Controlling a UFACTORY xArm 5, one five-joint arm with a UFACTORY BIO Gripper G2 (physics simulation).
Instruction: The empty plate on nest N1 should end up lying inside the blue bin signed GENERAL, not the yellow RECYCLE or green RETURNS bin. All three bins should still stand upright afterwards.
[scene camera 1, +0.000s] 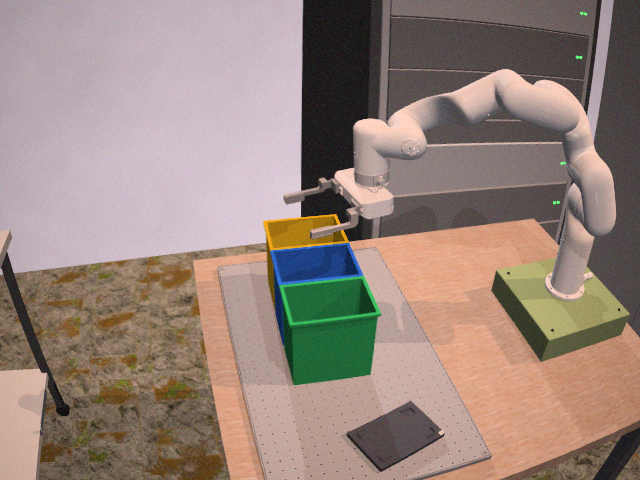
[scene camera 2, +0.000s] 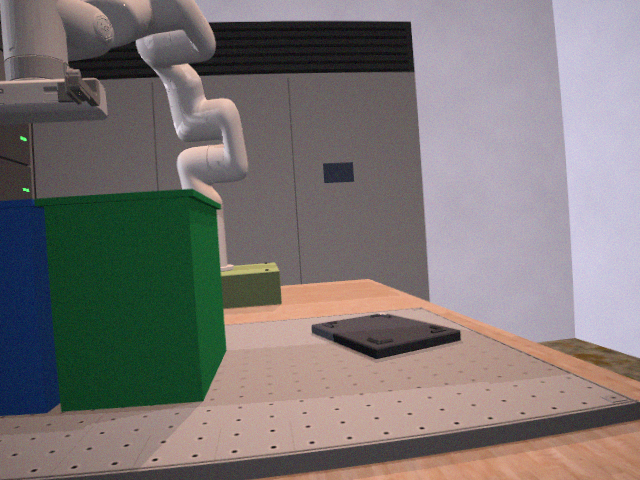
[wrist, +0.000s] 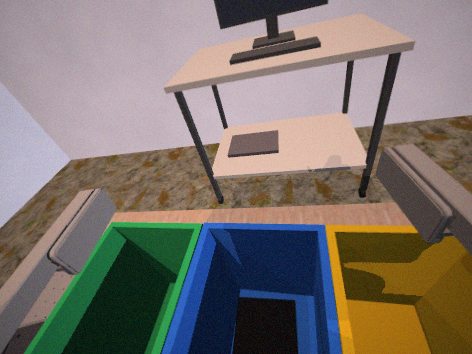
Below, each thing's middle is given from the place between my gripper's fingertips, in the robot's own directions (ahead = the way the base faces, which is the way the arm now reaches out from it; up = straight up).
Scene:
Now: hand 200 mm above the blue bin (scene camera 1: 336, 261), 40 mm past it and 10 mm to the right of it. Also, from my hand: dark grey nest (scene camera 2: 408, 335) (400 mm to the left, 290 mm below, 100 mm behind); then yellow bin (scene camera 1: 295, 232) (200 mm below, 120 mm to the right, 50 mm behind); then green bin (scene camera 2: 135, 282) (200 mm below, 140 mm to the left, 30 mm behind).

